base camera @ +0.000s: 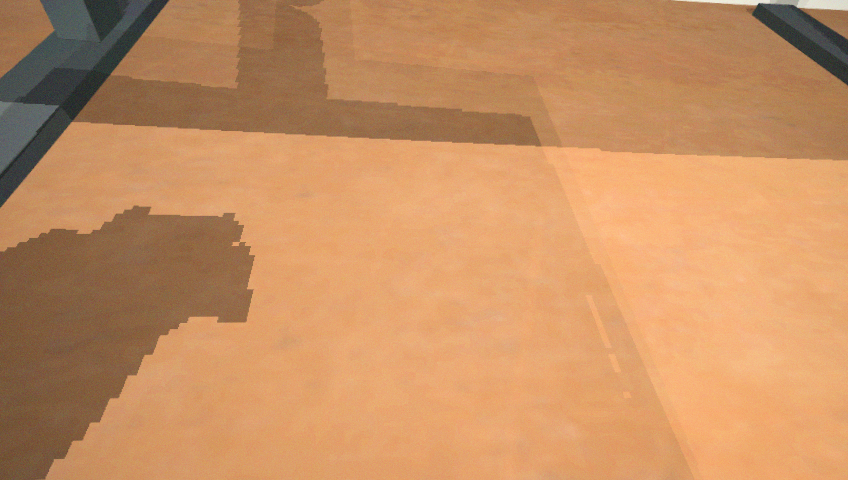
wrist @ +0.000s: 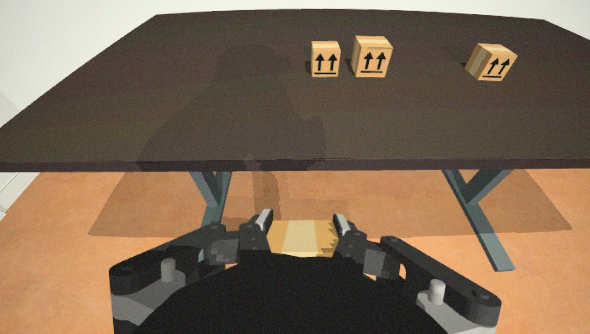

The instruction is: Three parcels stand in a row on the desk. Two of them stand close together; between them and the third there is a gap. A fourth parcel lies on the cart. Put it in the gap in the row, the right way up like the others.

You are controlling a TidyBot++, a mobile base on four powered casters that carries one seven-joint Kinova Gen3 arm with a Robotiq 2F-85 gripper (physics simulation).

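Places are measured from the arm's base along level axes (x back, y left, z down), in centimetres.
Pixels of known places: gripper, between the fingertips: (wrist: 302, 223).
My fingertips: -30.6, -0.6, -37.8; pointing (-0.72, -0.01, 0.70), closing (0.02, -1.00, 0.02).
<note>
For each thing: its top centre in the pictures, then the offset to it from my fingertips, as dx, dy, dz. Level surfaces: height alone.
- fourth parcel, centre of its top: (wrist: 302, 248) +3.5, +0.0, -4.1
- dark desk, height of its surface: dz +5.4
- narrow left parcel, centre of its top: (wrist: 325, 45) -37.0, -3.3, +0.4
- larger middle parcel, centre of its top: (wrist: 373, 41) -37.8, -12.4, -0.4
- right parcel, centre of its top: (wrist: 497, 49) -38.9, -37.9, +0.0
- orange floor, height of its surface: dz +77.4
In the wrist view my gripper (wrist: 302, 223) is shut on the fourth parcel (wrist: 301, 239), a tan box with a pale tape stripe; its arrow face does not show. It is held in front of the desk's near edge. On the dark desk (wrist: 200, 135) stand three tan parcels with black arrows pointing up: a narrow left parcel (wrist: 325, 60), a larger middle parcel (wrist: 371, 57) close beside it, and a right parcel (wrist: 492, 62), turned at an angle. The wide gap lies between the middle and right parcels. The cart does not show.
Grey-blue desk legs (wrist: 487, 235) (base camera: 35, 142) stand on the orange floor (wrist: 375, 300) (base camera: 386, 297) below the desk's front edge. Another dark leg bar (base camera: 803, 41) shows at the top right of the base camera view. A pale wall (wrist: 75, 30) is behind the desk. The arm's shadow falls on the desk and floor.
</note>
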